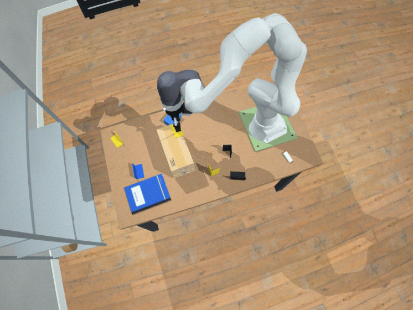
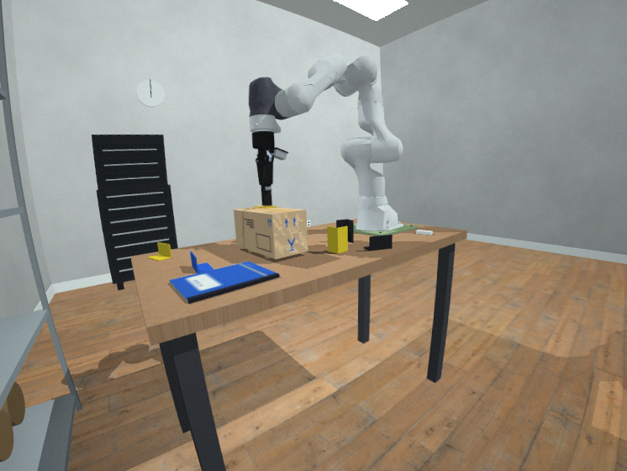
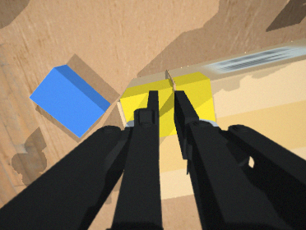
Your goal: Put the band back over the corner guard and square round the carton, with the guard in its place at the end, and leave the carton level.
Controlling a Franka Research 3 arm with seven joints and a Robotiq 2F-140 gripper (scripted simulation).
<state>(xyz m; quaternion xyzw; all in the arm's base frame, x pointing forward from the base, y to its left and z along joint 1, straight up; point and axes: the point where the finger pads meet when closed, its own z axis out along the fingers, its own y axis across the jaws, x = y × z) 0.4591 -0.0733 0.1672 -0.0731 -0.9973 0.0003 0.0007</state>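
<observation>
Now: the cardboard carton 100 mm below my hand, 80 mm to the left of it and 40 mm ahead of it. The rest, counted from my hand: blue block 160 mm below, 140 mm to the right, 10 mm ahead; then white block 540 mm behind, 280 mm to the left, 170 mm below; then blue corner guard 280 mm ahead, 160 mm below, 110 mm to the left.
</observation>
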